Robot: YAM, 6 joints.
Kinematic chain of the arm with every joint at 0, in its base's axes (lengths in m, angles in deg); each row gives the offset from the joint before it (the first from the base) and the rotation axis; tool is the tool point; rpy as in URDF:
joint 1: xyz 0 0 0.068 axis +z
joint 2: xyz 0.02 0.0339 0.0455 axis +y
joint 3: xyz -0.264 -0.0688 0 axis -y
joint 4: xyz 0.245 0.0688 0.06 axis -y
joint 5: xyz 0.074 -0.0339 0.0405 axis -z
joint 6: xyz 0.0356 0 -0.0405 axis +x
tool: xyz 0 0 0 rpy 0 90 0
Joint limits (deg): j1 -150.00..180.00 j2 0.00..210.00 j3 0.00..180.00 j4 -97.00..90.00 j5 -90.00..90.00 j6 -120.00..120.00
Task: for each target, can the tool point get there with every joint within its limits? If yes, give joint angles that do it. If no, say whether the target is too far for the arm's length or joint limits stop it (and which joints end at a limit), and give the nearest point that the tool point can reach.
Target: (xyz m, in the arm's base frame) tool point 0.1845 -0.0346 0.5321
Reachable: yes | joints -1.99 64.57 73.18 52.92 52.22 -57.16
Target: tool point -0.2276 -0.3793 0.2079
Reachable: yes | joints -119.87 125.63 108.95 -64.56 13.73 -67.71
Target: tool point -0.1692 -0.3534 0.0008
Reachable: yes | joints -114.18 153.73 104.33 -80.87 15.70 32.88
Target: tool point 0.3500 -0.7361 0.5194
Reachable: no: too far | nearest point 0.2479 -0.5215 0.3981 | short by 0.267 m
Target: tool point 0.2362 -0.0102 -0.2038
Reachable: yes | joints -10.27 175.48 64.46 10.01 -64.19 -100.79
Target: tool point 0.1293 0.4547 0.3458
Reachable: yes | joints 71.33 114.53 108.28 -17.56 -40.35 71.78
